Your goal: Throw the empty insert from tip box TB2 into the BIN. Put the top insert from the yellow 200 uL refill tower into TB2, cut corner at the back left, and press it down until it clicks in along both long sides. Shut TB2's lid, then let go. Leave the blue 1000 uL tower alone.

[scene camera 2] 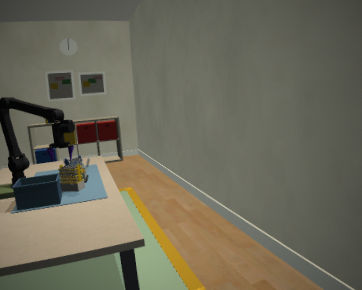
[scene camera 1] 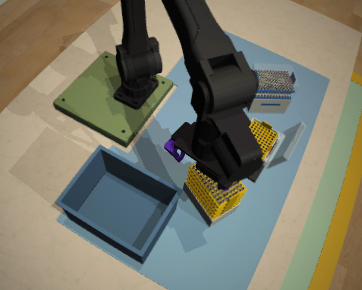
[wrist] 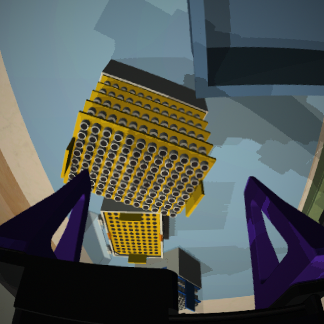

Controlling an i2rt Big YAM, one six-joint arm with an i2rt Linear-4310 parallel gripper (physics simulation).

One and the same spot on a blue bin: [wrist: 218, 71] is [scene camera 2: 55, 179].
